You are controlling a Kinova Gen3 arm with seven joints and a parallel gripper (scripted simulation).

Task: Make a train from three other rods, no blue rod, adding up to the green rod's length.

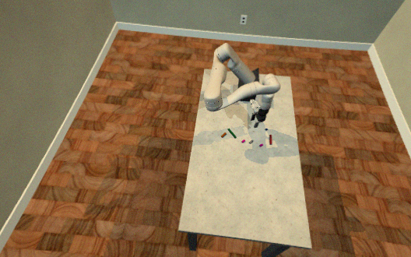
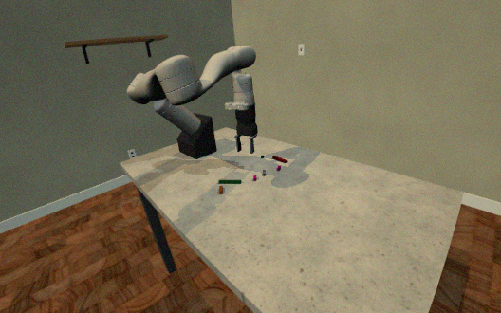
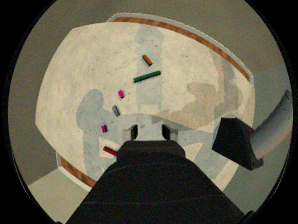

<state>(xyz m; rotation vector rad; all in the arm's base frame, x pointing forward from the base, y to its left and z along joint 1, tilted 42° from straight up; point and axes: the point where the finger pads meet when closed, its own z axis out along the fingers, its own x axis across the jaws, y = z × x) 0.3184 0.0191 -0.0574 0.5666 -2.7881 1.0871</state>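
Now: hand 100 mm short of the grey rod and 70 mm above it. Also, from my hand: red rod (70 mm ahead, 120 mm to the left, 70 mm below); green rod (60 mm ahead, 130 mm to the right, 70 mm below); small blue rod (10 mm behind, 90 mm to the left, 70 mm below).
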